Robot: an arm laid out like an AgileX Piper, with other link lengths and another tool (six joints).
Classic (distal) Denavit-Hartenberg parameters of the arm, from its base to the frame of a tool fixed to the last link. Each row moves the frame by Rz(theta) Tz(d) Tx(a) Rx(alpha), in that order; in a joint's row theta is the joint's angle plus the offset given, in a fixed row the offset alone. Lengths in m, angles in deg.
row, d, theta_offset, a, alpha
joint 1, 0.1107, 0, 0, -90
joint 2, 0, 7.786, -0.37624, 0
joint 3, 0, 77.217, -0.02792, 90
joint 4, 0.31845, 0, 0, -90
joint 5, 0, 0, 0, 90
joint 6, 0.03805, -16.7, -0.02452, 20.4
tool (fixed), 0.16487, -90, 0, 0
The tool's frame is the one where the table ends.
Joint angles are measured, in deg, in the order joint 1, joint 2, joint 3, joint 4, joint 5, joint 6. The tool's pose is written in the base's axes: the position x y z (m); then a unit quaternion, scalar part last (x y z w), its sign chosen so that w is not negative. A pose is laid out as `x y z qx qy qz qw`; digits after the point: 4 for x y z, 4 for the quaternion.
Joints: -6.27 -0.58 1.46 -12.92 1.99 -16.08
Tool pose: 0.1290 -0.0384 0.2741 -0.4952 0.3352 -0.7820 0.1756
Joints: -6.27 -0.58 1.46 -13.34 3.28 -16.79
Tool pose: 0.1302 -0.0385 0.2704 -0.5050 0.3322 -0.7793 0.1651
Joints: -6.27 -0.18 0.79 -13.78 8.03 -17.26
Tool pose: 0.1336 -0.0419 0.2601 -0.5319 0.3409 -0.7618 0.1429
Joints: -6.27 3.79 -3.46 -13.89 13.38 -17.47
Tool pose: 0.1399 -0.0468 0.2706 -0.5599 0.3547 -0.7389 0.1213
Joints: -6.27 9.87 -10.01 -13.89 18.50 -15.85
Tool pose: 0.1497 -0.0538 0.2956 -0.5794 0.3802 -0.7127 0.1090
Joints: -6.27 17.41 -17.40 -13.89 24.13 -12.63
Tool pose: 0.1657 -0.0635 0.3201 -0.5983 0.4189 -0.6761 0.0977
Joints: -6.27 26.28 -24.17 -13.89 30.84 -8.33
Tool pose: 0.1892 -0.0757 0.3279 -0.6250 0.4699 -0.6187 0.0758
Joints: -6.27 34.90 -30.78 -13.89 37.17 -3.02
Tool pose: 0.2132 -0.0881 0.3322 -0.6390 0.5248 -0.5599 0.0534
